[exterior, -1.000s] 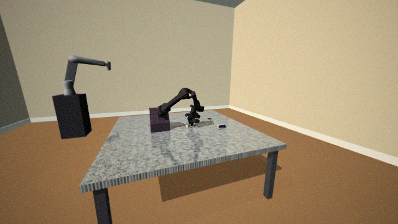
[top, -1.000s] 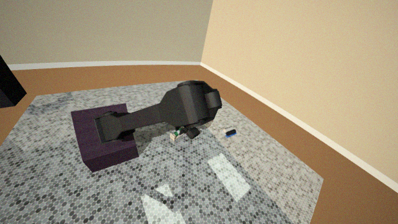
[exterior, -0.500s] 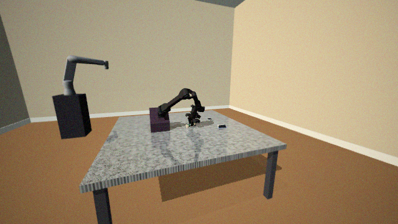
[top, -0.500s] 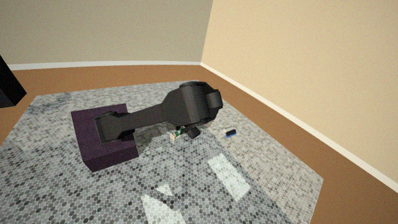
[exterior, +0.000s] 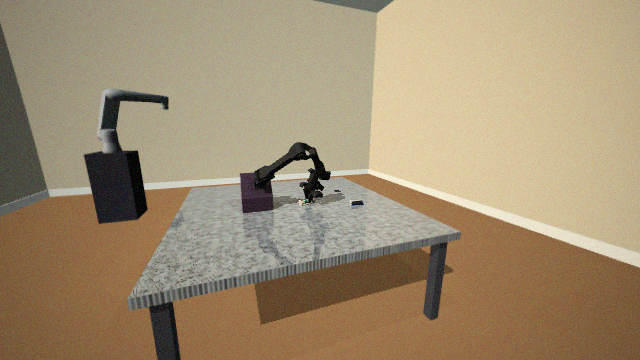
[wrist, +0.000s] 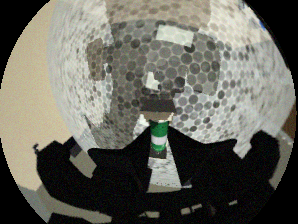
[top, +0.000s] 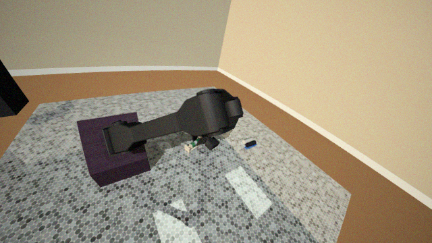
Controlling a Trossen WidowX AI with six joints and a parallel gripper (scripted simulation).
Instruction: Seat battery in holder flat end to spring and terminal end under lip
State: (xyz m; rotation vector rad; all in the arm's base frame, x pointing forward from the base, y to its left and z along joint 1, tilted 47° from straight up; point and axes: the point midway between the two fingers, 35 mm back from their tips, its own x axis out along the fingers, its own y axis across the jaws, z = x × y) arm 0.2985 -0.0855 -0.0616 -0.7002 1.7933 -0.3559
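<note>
Right now the battery is 1 cm above my gripper tip. From my gripper tip the other things lie so: remote battery door (30 cm ahead, 21 cm to the left, 1 cm below).
</note>
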